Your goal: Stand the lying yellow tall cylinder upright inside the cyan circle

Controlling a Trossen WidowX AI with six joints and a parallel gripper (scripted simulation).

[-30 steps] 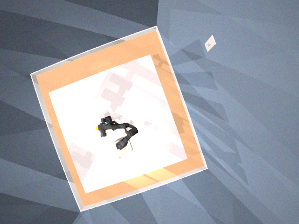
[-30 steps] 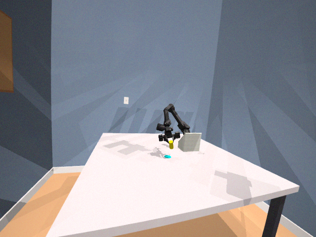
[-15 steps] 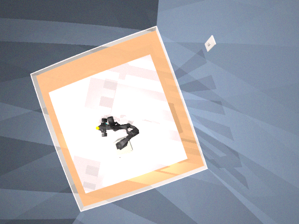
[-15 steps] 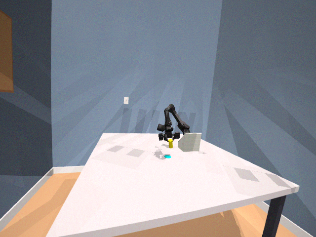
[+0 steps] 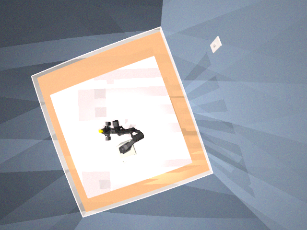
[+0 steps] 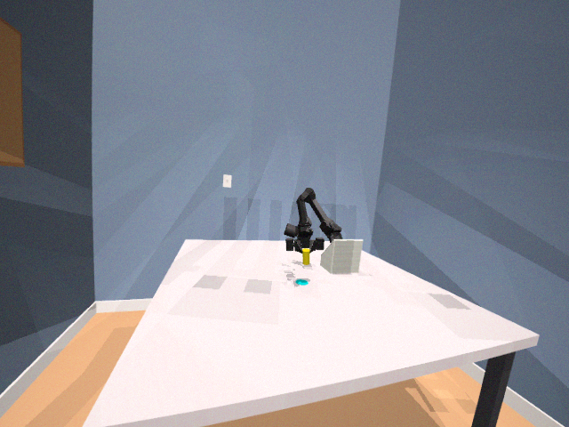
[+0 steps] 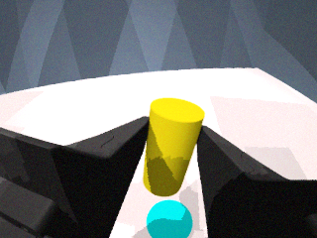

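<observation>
My gripper tip is 150 mm above the cyan circle and 20 mm to the left of it. Round my gripper tip: yellow tall cylinder 20 mm below.
</observation>
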